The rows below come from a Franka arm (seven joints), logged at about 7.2 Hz.
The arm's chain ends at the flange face. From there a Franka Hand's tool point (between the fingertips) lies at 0.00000 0.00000 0.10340 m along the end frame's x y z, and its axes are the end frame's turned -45 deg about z.
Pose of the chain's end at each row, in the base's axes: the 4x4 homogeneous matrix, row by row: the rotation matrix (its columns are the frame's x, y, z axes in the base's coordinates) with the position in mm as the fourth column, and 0 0 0 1 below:
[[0.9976 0.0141 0.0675 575.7], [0.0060 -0.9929 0.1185 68.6], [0.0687 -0.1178 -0.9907 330.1], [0 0 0 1]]
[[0.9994 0.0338 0.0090 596.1], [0.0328 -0.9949 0.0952 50.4], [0.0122 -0.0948 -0.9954 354.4], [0 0 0 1]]
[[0.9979 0.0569 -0.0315 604.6], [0.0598 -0.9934 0.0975 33.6], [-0.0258 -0.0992 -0.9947 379.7], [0 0 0 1]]
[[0.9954 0.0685 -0.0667 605.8], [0.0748 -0.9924 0.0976 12.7], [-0.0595 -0.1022 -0.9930 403.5], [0 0 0 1]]
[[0.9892 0.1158 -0.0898 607.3], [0.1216 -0.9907 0.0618 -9.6], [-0.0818 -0.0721 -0.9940 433.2], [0 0 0 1]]
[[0.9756 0.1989 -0.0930 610.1], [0.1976 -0.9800 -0.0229 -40.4], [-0.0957 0.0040 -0.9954 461.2], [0 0 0 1]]
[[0.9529 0.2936 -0.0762 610.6], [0.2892 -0.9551 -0.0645 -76.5], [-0.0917 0.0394 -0.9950 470.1], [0 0 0 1]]
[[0.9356 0.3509 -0.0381 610.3], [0.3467 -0.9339 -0.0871 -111.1], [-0.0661 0.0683 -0.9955 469.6], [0 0 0 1]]
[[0.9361 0.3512 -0.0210 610.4], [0.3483 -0.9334 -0.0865 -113.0], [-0.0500 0.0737 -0.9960 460.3], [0 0 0 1]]
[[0.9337 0.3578 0.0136 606.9], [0.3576 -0.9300 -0.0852 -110.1], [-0.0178 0.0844 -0.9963 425.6], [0 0 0 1]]
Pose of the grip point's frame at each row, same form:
[[0.6954 0.7154 0.0675 582.7], [0.7063 -0.6978 0.1185 80.9], [0.1319 -0.0347 -0.9907 227.7], [0 0 0 1]]
[[0.6828 0.7306 0.0090 597.0], [0.7267 -0.6803 0.0952 60.2], [0.0757 -0.0584 -0.9954 251.5], [0 0 0 1]]
[[0.6654 0.7459 -0.0315 601.3], [0.7447 -0.6602 0.0975 43.7], [0.0519 -0.0884 -0.9947 276.8], [0 0 0 1]]
[[0.6554 0.7523 -0.0667 598.9], [0.7546 -0.6488 0.0976 22.8], [0.0302 -0.1143 -0.9930 300.8], [0 0 0 1]]
[[0.6176 0.7814 -0.0898 598.0], [0.7865 -0.6145 0.0618 -3.2], [-0.0069 -0.1088 -0.9940 330.4], [0 0 0 1]]
[[0.5492 0.8305 -0.0930 600.5], [0.8327 -0.5532 -0.0229 -42.8], [-0.0705 -0.0648 -0.9954 358.3], [0 0 0 1]]
[[0.4662 0.8814 -0.0762 602.7], [0.8799 -0.4709 -0.0645 -83.2], [-0.0927 -0.0370 -0.9950 367.2], [0 0 0 1]]
[[0.4134 0.9097 -0.0381 606.4], [0.9055 -0.4152 -0.0871 -120.1], [-0.0950 0.0016 -0.9955 366.7], [0 0 0 1]]
[[0.4136 0.9103 -0.0210 608.2], [0.9063 -0.4137 -0.0865 -121.9], [-0.0875 0.0168 -0.9960 357.3], [0 0 0 1]]
[[0.4072 0.9132 0.0136 608.3], [0.9105 -0.4047 -0.0852 -118.9], [-0.0723 0.0471 -0.9963 322.6], [0 0 0 1]]

